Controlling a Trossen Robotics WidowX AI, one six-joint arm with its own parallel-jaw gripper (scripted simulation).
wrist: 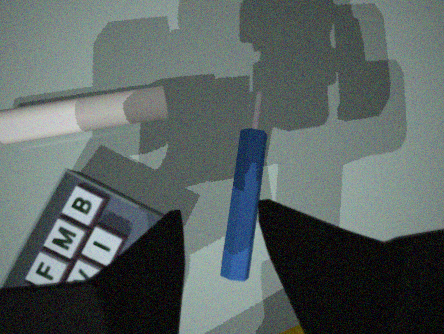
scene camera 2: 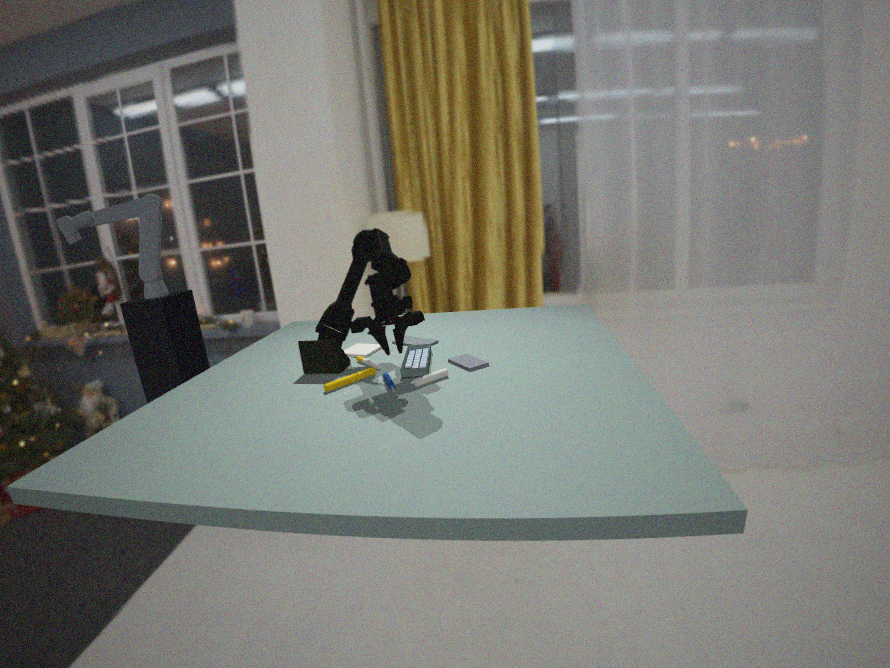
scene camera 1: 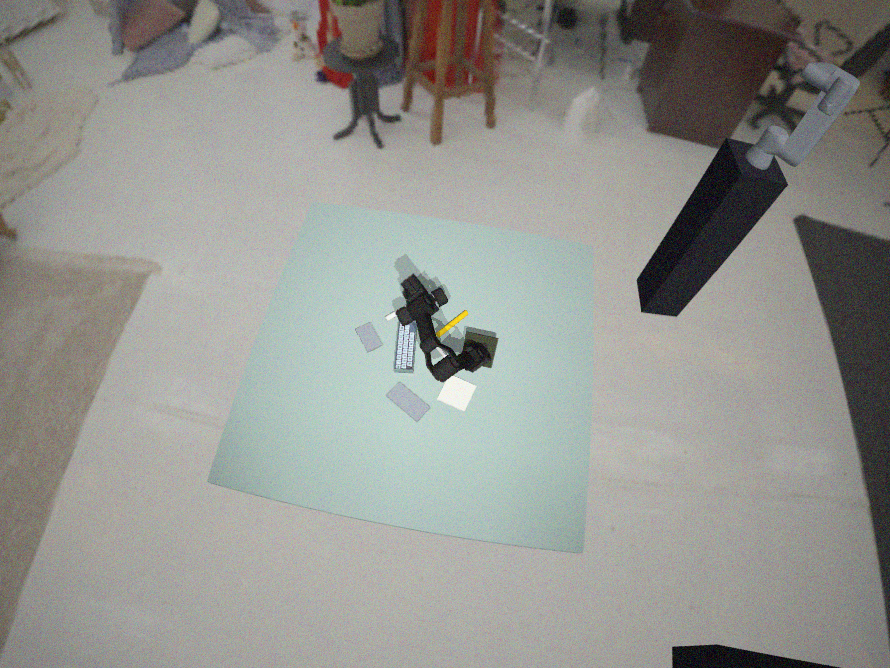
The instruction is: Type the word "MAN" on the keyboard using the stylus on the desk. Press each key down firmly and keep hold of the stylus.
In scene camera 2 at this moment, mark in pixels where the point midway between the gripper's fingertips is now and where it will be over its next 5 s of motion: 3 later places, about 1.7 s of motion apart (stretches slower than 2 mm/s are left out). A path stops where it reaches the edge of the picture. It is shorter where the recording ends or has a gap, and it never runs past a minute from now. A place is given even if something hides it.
The gripper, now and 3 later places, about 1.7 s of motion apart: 394,354; 388,367; 389,376; 388,377
